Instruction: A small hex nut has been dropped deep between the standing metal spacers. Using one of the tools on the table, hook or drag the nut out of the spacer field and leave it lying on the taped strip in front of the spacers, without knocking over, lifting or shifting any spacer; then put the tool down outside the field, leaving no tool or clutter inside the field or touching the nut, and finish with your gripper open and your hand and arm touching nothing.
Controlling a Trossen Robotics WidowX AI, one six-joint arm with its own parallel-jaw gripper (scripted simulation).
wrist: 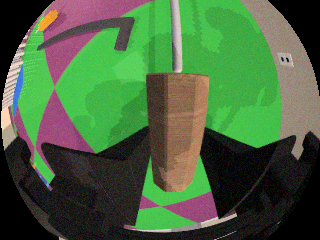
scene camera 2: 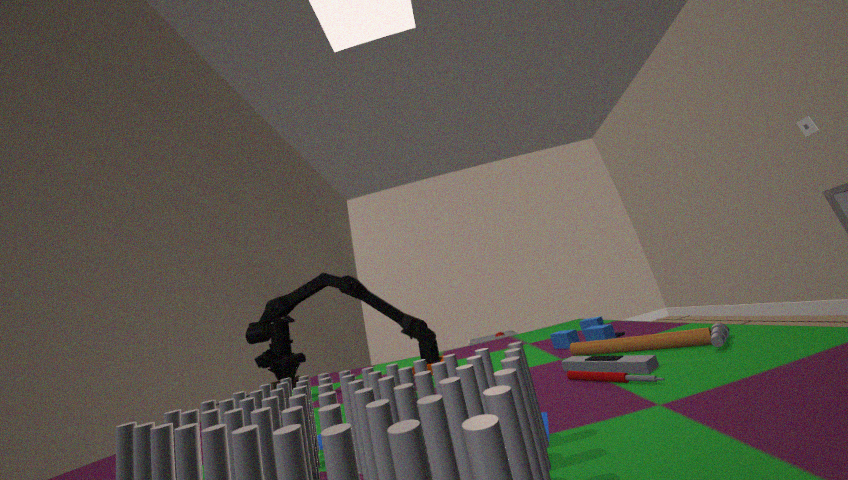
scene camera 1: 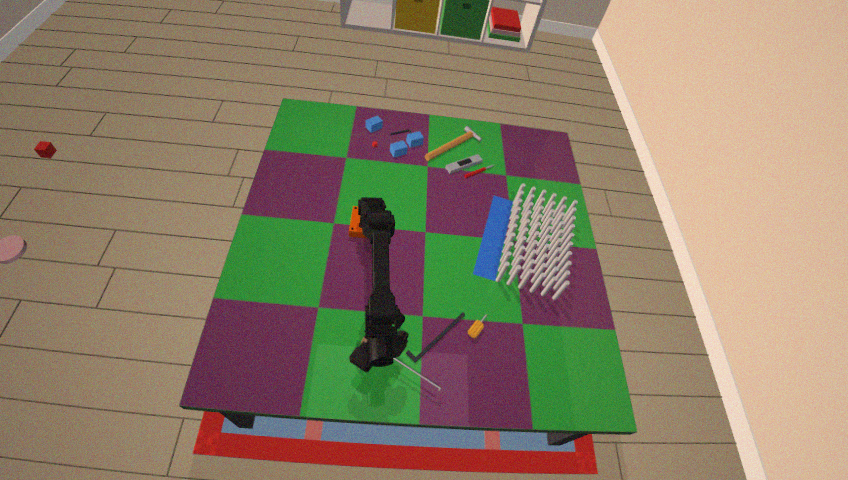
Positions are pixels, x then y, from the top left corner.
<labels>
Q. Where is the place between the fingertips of my gripper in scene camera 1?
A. At 376, 348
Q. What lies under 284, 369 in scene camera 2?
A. My gripper.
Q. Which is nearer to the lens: the hammer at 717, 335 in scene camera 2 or the red screwdriver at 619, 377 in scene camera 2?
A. The red screwdriver.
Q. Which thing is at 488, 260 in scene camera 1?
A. A blue taped strip.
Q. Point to a grey block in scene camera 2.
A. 643, 364
</labels>
